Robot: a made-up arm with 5 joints. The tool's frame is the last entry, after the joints.
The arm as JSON. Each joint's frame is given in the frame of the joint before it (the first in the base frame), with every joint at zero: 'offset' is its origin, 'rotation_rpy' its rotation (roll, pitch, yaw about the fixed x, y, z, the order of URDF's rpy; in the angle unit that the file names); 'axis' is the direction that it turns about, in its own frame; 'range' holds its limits. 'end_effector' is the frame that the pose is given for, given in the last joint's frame.
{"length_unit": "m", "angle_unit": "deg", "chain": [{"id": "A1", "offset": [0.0, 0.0, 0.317], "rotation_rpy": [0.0, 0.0, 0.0], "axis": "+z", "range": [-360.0, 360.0]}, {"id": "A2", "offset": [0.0, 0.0, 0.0], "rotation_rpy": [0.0, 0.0, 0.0], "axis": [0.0, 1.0, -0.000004], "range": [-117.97, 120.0]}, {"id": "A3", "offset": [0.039, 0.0, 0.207], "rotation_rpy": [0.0, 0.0, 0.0], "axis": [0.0, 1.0, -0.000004], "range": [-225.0, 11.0]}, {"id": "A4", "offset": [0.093, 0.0, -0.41], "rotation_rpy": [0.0, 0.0, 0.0], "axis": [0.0, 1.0, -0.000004], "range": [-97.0, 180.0]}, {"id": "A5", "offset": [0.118, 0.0, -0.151], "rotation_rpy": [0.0, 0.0, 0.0], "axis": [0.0, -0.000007, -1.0], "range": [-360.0, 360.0]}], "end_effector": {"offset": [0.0, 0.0, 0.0], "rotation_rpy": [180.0, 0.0, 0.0]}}
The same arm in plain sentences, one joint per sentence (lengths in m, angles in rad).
The arm has five revolute joints in a row. What follows holds with every joint at zero, and every direction is one of the base frame's. Joint 1 sits 0.317 m along +z from the base frame's origin and turns about +z, from -6.2832 to 6.2832 rad. Joint 2 sits at the same point as joint 1 and turns about +y, from -2.059 to 2.0944 rad. Joint 3 sits 0.039 m along +x and 0.207 m along +z from joint 2 and turns about +y, from -3.927 to 0.192 rad. Joint 4 sits 0.093 m along +x and 0.41 m along -z from joint 3 and turns about +y, from -1.693 to 3.1416 rad. Joint 5 sits 0.118 m along +x and 0.151 m along -z from joint 4 and turns about -z, from -6.2832 to 6.2832 rad. The tool frame, which is the frame that the pose is given for, sits at the same point as joint 5; its axes are the base frame's turned by roll 3.1416, pitch 0 and yaw 0 rad (as in URDF: about the fixed x, then y, then z).
